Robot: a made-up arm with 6 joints.
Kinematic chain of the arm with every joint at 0, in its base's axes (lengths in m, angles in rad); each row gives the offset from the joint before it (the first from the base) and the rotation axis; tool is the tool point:
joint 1: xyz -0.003 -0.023 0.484 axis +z
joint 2: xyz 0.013 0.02 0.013 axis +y
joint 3: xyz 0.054 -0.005 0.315 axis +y
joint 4: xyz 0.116 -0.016 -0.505 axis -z
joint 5: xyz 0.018 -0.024 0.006 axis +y
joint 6: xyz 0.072 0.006 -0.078 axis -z
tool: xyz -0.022 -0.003 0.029
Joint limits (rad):
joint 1: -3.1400..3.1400
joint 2: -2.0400..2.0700
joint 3: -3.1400..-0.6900
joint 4: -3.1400..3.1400
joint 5: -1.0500..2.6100
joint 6: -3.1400..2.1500
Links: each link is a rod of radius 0.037 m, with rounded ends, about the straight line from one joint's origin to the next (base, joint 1, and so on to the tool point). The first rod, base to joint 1, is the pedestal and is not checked.
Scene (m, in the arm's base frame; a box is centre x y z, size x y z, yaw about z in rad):
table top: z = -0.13
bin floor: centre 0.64 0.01 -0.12 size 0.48 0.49 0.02 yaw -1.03
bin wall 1: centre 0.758 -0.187 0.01 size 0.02 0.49 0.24 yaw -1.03
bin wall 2: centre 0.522 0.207 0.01 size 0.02 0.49 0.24 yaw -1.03
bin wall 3: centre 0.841 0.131 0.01 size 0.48 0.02 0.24 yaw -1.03
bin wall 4: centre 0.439 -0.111 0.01 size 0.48 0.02 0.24 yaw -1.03
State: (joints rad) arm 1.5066 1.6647 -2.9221 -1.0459 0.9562 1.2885
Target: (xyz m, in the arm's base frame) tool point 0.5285 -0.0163 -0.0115
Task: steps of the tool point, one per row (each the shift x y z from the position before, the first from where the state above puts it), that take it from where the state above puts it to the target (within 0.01 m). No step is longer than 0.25 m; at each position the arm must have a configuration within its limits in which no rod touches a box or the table.
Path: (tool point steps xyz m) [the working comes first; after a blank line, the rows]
Joints at the target: 0.0533 1.3107 -1.4887 -1.0085 1.4784 1.1861
Straight joint move there: touches bin wall 2.

1: 0.2441 -0.0469 -0.0007
2: 0.2137 -0.1259 0.0039
3: 0.1563 -0.1871 0.0072
4: 0.0818 -0.2223 0.0091
5: 0.0012 -0.2266 0.0095
6: -0.0763 -0.0499 -0.2149
7: -0.1352 -0.0430 -0.1762

